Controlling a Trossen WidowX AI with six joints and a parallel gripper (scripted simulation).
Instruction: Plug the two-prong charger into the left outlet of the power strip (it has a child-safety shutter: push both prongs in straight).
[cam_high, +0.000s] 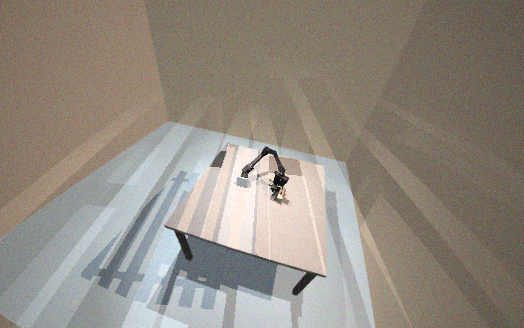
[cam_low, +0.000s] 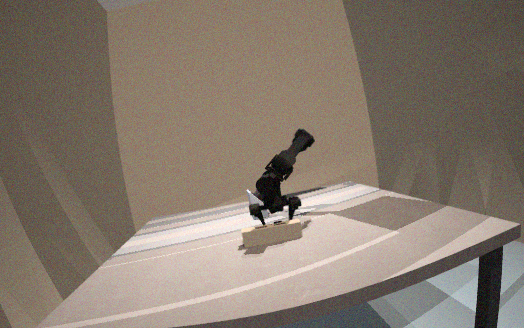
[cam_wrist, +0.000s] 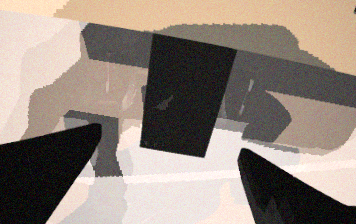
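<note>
The two-prong charger lies 5 cm ahead of my gripper tip and 1 cm above it.
</note>
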